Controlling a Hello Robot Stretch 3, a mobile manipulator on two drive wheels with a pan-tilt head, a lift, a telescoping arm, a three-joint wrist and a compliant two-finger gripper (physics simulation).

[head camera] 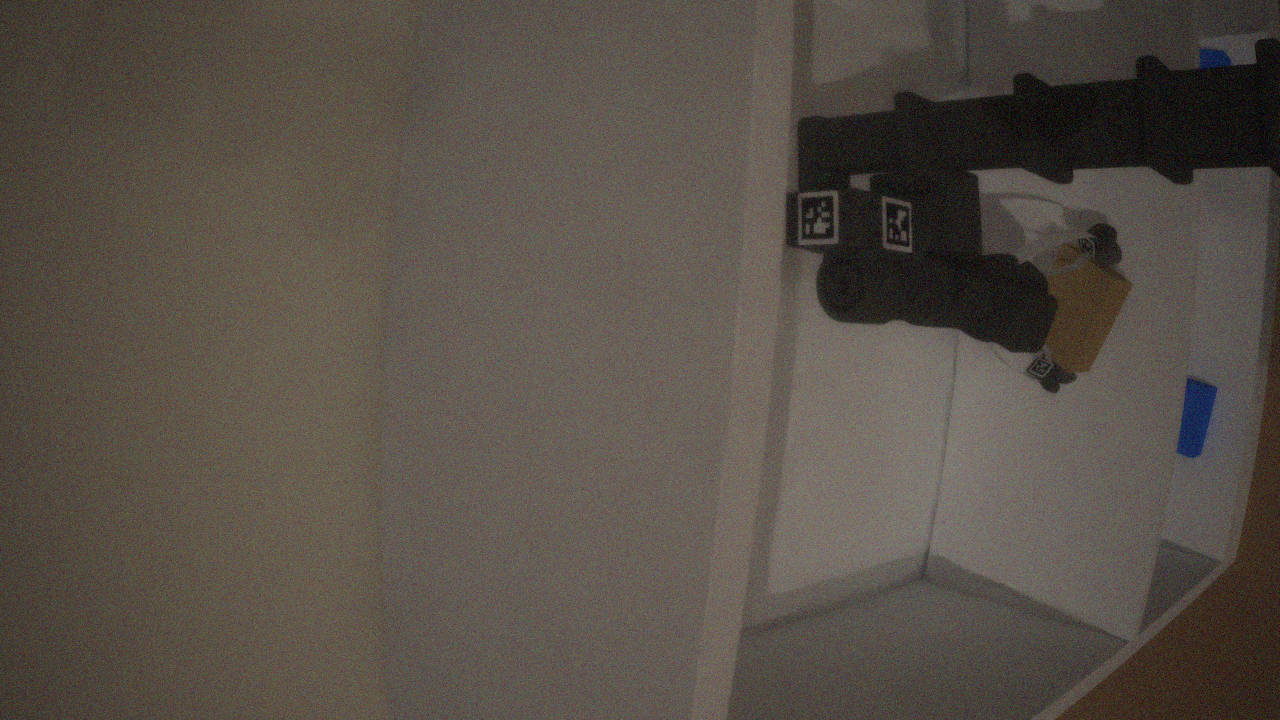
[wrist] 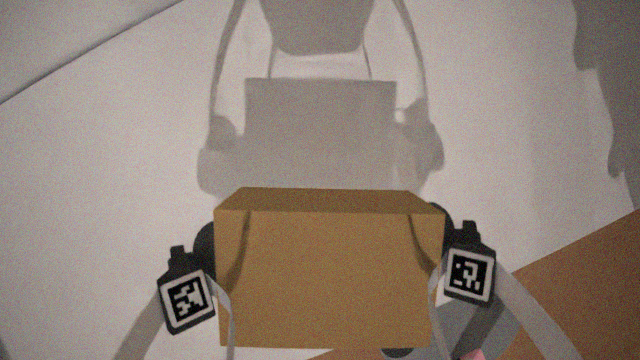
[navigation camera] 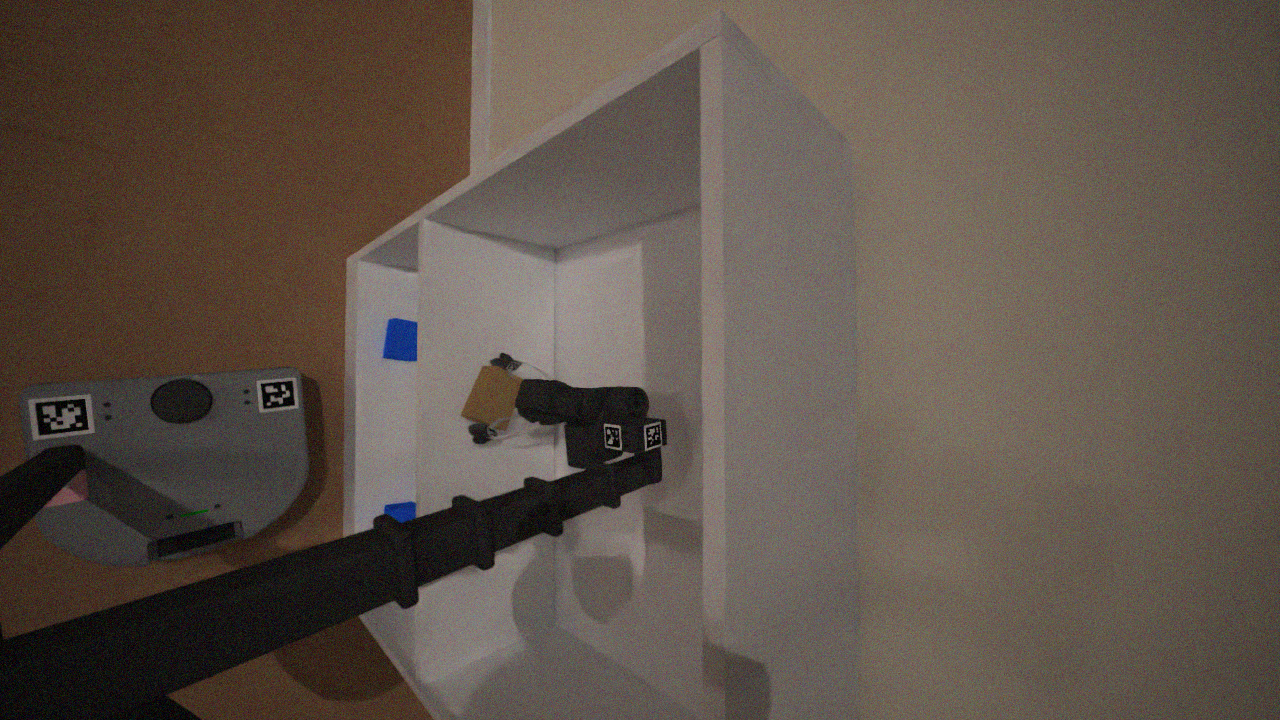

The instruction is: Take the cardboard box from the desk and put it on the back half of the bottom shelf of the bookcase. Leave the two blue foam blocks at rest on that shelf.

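Frame: origin at the robot's base, x ahead, y left, z up, level; centimetres.
Seen in the pictures: gripper, between the fingertips: (head camera: 1088, 310) (wrist: 323, 238); robot's base, origin of its link: (navigation camera: 182, 399).
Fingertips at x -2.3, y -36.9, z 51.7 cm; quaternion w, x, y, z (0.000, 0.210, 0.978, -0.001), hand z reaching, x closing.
Offsets run from my fingertips to a thing's top centre. "spot": to the spot under its first point. Level surfaces: height alone.
The tan cardboard box {dx +0.0, dy +0.0, dz +5.4 cm} (head camera: 1087, 313) (navigation camera: 487, 398) (wrist: 330, 280) is held between the fingertips of my gripper (head camera: 1078, 309) (navigation camera: 493, 397) (wrist: 323, 238), which is shut on it. They are in the compartment over the middle shelf board {dz -3.3 cm} (head camera: 1029, 492) (navigation camera: 465, 268) (wrist: 100, 150) of the white bookcase {spot: dx +3.8, dy +9.2, dz +53.5 cm} (head camera: 751, 358) (navigation camera: 713, 268), apart from that board, with their shadow on it. On the bottom shelf {dz -41.6 cm} (head camera: 1206, 501) (navigation camera: 380, 402) lie one blue foam block {dx +11.6, dy -0.4, dz -37.2 cm} (head camera: 1196, 418) (navigation camera: 401, 340) and another blue block {dx -30.9, dy +3.6, dz -37.2 cm} (head camera: 1214, 58) (navigation camera: 400, 511), partly hidden. The desk does not show.
My extended arm (head camera: 1100, 116) (navigation camera: 268, 582) reaches into the compartment beside the wrist. The middle board overhangs the bottom shelf. My grey base (navigation camera: 232, 447) (wrist: 500, 322) stands on the brown floor {dz -51.6 cm} (head camera: 1199, 653) (navigation camera: 268, 179) (wrist: 600, 280) before the bookcase. A beige wall (navigation camera: 1074, 268) is behind.
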